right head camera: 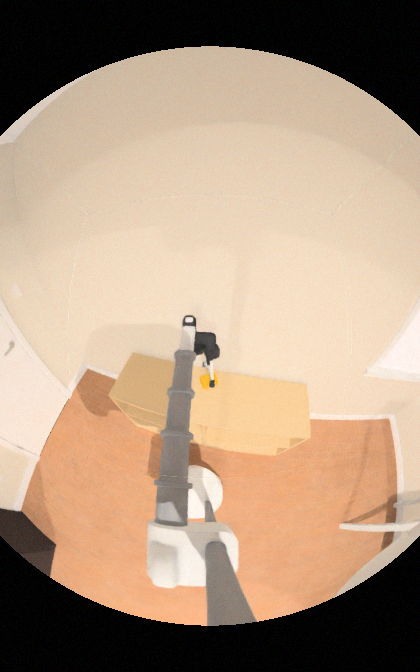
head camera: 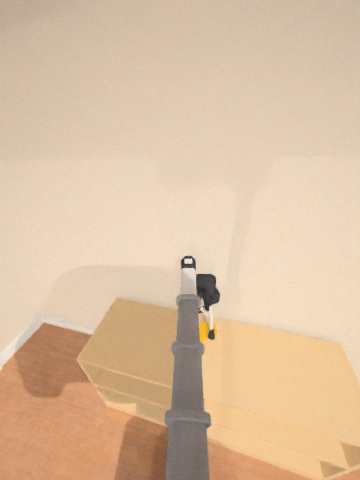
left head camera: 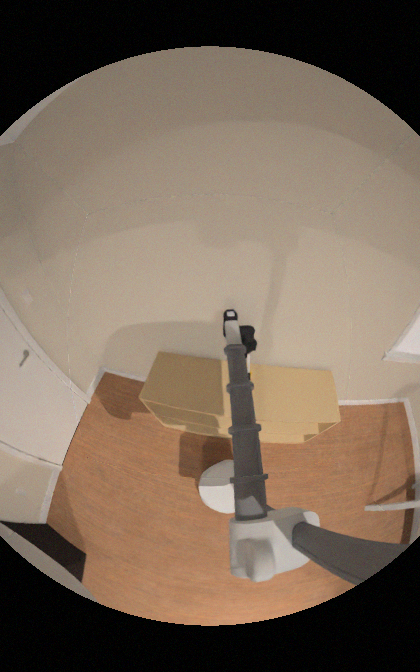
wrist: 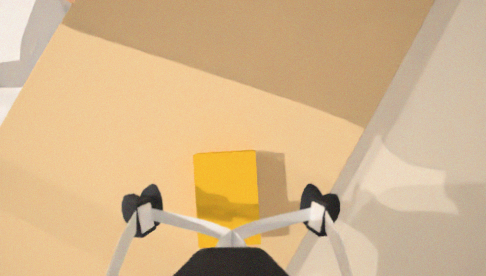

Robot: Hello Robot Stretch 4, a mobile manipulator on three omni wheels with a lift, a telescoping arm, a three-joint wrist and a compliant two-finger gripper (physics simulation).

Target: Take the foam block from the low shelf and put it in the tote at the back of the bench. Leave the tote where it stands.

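Note:
The yellow foam block lies flat on the top board of the low tan shelf unit, near the wall side. My gripper is open and empty above the block. In the wrist view its two dark fingertips stand wide apart, one on each side of the block. The arm hides part of the block in the head view. The tote does not show in these views.
A beige wall stands right behind the shelf unit. The telescoping arm reaches over the unit. A white door is at the left. A dark object stands at the lower left.

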